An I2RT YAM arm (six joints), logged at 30 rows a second.
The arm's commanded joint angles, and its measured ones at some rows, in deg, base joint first. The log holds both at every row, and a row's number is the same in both.
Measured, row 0:
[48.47, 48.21, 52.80, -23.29, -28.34, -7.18]
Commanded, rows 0 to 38:
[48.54, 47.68, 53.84, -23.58, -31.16, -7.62]
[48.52, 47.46, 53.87, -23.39, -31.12, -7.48]
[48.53, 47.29, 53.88, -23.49, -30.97, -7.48]
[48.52, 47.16, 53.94, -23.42, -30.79, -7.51]
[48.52, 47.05, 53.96, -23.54, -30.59, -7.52]
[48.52, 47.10, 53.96, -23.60, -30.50, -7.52]
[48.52, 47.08, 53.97, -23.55, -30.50, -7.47]
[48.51, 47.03, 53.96, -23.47, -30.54, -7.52]
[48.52, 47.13, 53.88, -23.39, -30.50, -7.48]
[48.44, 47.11, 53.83, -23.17, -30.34, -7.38]
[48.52, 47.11, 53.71, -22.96, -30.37, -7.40]
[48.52, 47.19, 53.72, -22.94, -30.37, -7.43]
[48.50, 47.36, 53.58, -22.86, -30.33, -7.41]
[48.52, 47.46, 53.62, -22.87, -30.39, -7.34]
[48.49, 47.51, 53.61, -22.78, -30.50, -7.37]
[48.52, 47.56, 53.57, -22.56, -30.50, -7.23]
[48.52, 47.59, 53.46, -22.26, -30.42, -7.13]
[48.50, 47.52, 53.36, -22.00, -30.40, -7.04]
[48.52, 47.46, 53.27, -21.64, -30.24, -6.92]
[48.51, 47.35, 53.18, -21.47, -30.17, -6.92]
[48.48, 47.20, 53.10, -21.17, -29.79, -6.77]
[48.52, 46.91, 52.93, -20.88, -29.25, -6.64]
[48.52, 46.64, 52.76, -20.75, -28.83, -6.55]
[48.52, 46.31, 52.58, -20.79, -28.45, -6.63]
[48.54, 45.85, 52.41, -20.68, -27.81, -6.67]
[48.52, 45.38, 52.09, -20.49, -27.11, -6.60]
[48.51, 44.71, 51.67, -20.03, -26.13, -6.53]
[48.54, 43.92, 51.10, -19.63, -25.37, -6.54]
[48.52, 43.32, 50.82, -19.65, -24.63, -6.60]
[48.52, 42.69, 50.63, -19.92, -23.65, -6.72]
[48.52, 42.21, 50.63, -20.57, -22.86, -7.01]
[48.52, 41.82, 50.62, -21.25, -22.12, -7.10]
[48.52, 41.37, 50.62, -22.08, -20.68, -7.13]
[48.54, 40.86, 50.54, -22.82, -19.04, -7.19]
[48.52, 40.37, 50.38, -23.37, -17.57, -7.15]
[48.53, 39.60, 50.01, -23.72, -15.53, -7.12]
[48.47, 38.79, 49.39, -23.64, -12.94, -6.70]
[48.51, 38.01, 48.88, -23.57, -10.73, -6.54]
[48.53, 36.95, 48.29, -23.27, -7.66, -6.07]
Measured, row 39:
[48.38, 38.85, 50.26, -22.35, -16.16, -6.83]
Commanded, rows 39 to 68:
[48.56, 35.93, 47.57, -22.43, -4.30, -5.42]
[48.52, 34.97, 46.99, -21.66, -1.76, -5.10]
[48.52, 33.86, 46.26, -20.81, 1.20, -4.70]
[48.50, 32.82, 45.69, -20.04, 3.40, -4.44]
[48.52, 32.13, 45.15, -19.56, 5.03, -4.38]
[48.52, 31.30, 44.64, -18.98, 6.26, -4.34]
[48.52, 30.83, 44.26, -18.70, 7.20, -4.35]
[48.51, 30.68, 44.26, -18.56, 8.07, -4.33]
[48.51, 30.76, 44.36, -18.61, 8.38, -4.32]
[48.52, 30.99, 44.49, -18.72, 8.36, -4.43]
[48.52, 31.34, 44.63, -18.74, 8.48, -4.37]
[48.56, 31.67, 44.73, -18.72, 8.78, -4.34]
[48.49, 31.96, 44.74, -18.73, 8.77, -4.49]
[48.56, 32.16, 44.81, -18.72, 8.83, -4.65]
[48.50, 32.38, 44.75, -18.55, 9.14, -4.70]
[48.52, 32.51, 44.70, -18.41, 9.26, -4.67]
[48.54, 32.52, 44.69, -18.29, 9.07, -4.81]
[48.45, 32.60, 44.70, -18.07, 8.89, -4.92]
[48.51, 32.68, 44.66, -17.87, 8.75, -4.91]
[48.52, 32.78, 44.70, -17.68, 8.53, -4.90]
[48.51, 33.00, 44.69, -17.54, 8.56, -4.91]
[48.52, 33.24, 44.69, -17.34, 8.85, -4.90]
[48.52, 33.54, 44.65, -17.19, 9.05, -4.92]
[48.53, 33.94, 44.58, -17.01, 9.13, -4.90]
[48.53, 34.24, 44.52, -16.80, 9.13, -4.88]
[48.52, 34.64, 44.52, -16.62, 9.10, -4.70]
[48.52, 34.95, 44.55, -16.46, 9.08, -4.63]
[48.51, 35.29, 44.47, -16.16, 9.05, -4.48]
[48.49, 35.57, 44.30, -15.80, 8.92, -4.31]
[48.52, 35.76, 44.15, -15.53, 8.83, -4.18]
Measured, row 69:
[48.38, 35.44, 45.41, -17.69, 8.36, -5.19]
